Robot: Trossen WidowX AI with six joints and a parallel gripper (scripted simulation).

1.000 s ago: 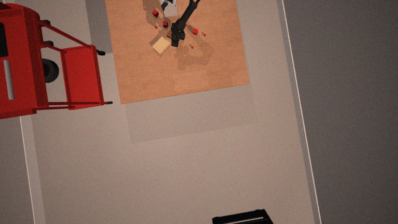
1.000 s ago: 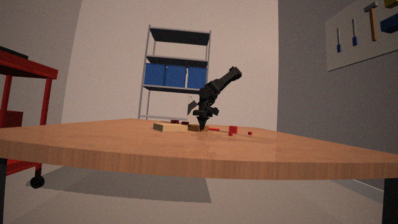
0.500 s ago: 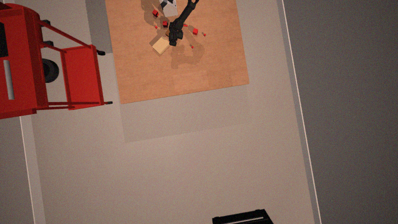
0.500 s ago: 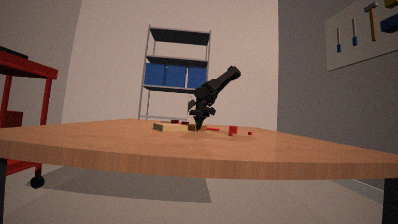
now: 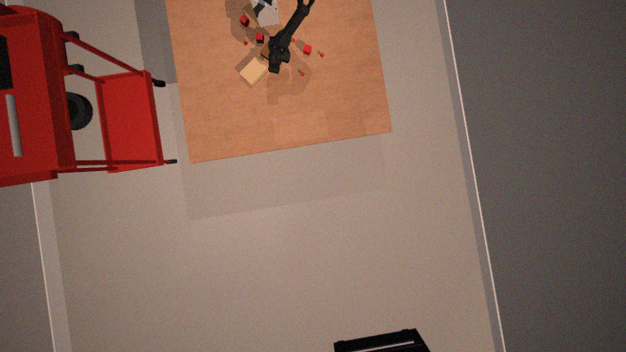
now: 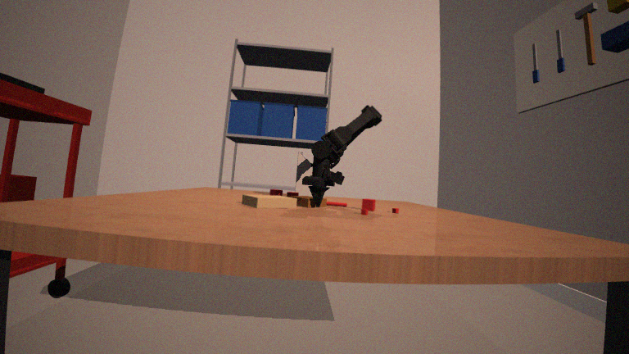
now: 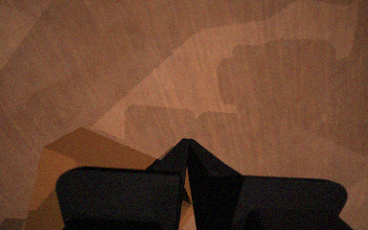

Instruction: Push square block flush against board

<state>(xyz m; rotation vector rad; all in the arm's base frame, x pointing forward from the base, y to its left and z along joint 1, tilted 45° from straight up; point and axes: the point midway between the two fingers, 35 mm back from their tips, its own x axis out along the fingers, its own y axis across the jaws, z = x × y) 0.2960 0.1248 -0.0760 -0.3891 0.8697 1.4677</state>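
The pale board lies 50 mm ahead of my gripper tip, 160 mm to the right of it and 10 mm above it. Round my gripper tip: square block: 70 mm behind, 40 mm to the right, 10 mm above; red rod: 150 mm behind, 70 mm to the left.
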